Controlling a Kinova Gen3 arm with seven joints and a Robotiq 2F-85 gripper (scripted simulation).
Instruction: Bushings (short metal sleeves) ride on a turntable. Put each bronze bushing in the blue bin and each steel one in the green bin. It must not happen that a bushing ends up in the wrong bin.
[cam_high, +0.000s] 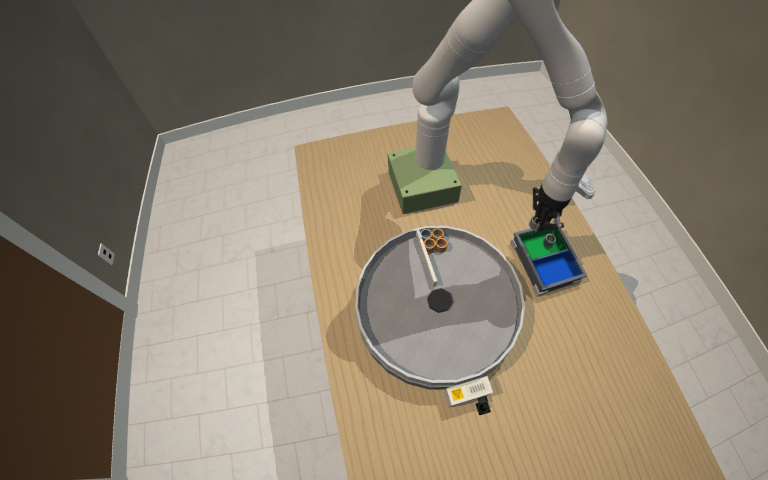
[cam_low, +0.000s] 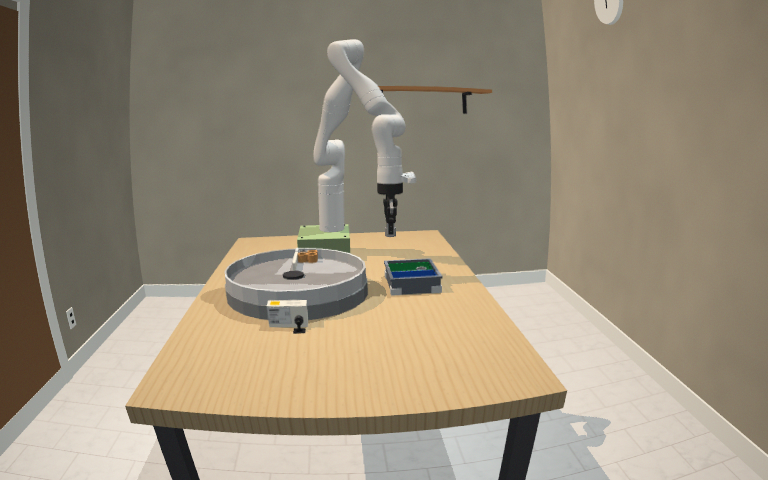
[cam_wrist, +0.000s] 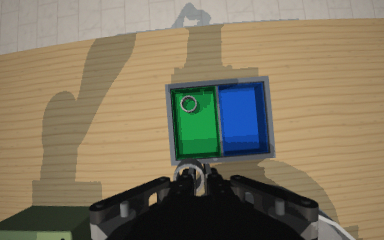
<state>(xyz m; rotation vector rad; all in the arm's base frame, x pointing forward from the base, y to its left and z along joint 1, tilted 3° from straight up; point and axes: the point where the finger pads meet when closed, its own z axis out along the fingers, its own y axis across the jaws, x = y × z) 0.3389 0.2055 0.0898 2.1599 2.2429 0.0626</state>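
Right now the blue bin is 14 cm below my hand, 6 cm to the left of it and 4 cm ahead of it. From my hand the other things lie so: turntable (28 cm to the right, 11 cm below, 11 cm ahead).
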